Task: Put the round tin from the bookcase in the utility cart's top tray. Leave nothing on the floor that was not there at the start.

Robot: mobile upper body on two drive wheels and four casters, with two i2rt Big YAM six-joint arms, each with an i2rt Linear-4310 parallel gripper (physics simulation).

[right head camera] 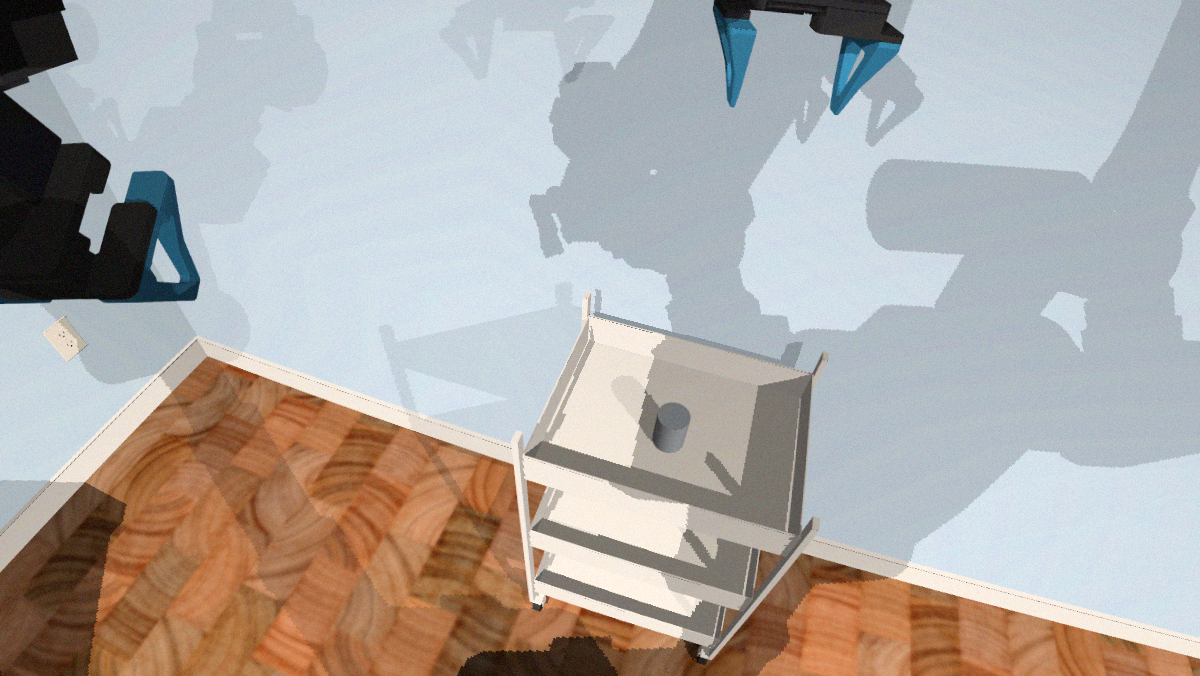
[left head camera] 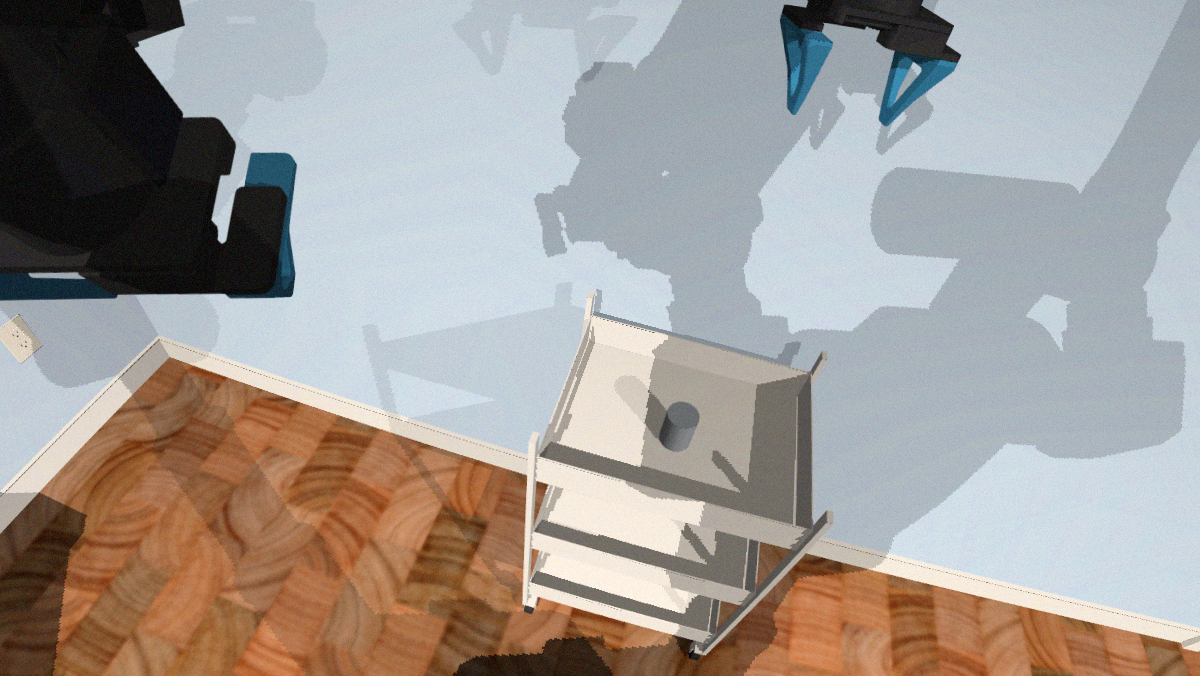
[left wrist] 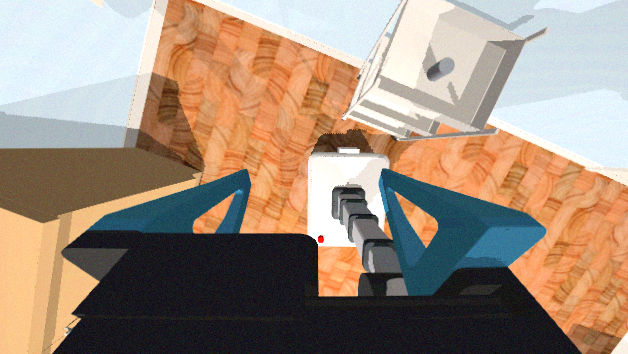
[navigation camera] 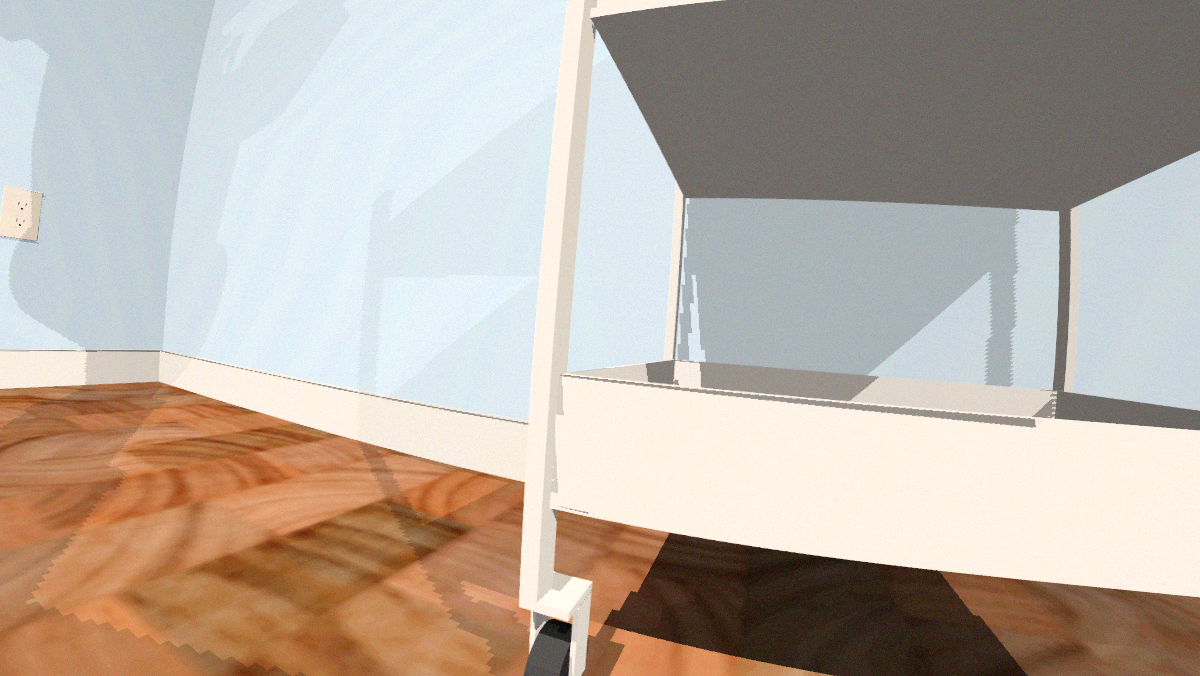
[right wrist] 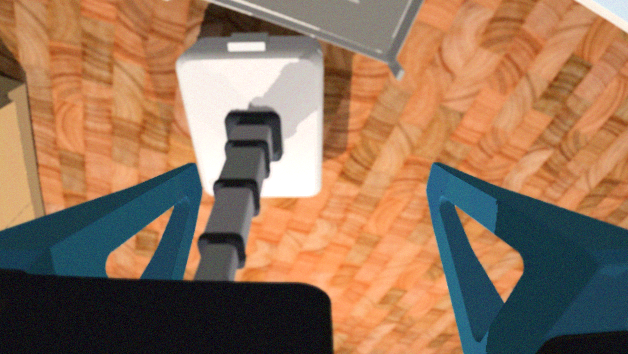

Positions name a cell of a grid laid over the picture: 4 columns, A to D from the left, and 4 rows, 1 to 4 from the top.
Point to a white utility cart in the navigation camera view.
At D1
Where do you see a white utility cart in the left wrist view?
At C2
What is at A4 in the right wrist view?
The right gripper.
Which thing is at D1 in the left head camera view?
The right gripper.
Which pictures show the left gripper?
The right head camera view, the left head camera view and the left wrist view only.
